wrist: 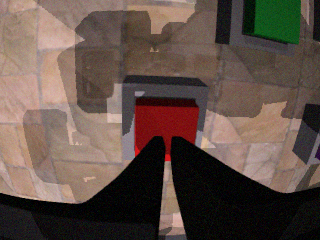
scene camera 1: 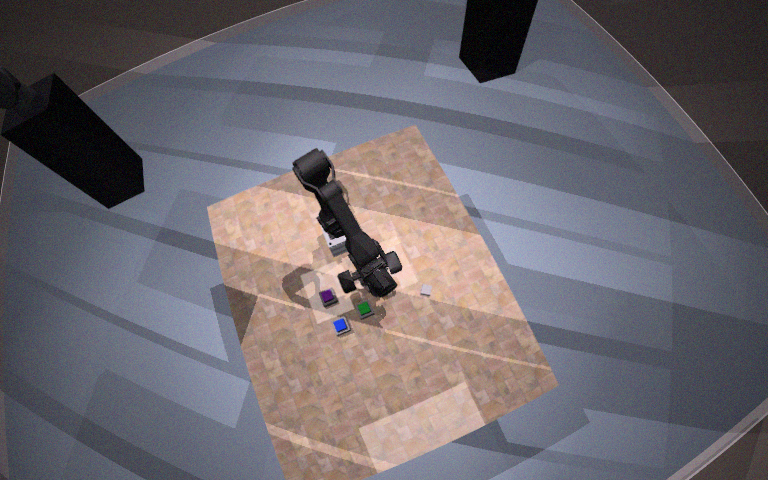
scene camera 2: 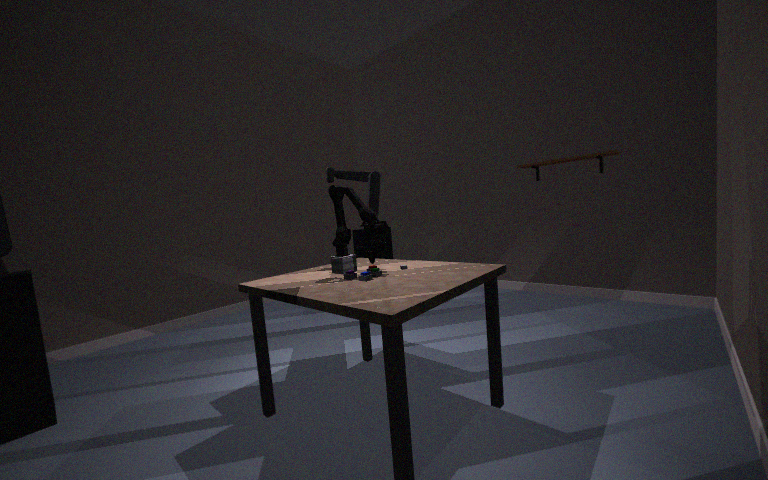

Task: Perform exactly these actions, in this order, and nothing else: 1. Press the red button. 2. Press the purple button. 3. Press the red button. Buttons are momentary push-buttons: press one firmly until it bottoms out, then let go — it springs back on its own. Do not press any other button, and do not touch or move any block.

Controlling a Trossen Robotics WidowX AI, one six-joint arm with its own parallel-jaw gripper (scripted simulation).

Scene:
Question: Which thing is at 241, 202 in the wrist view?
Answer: My gripper.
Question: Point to a red button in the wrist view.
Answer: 154, 117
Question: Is my gripper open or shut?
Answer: Shut.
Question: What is my gripper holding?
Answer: Nothing.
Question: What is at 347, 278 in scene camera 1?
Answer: My gripper.

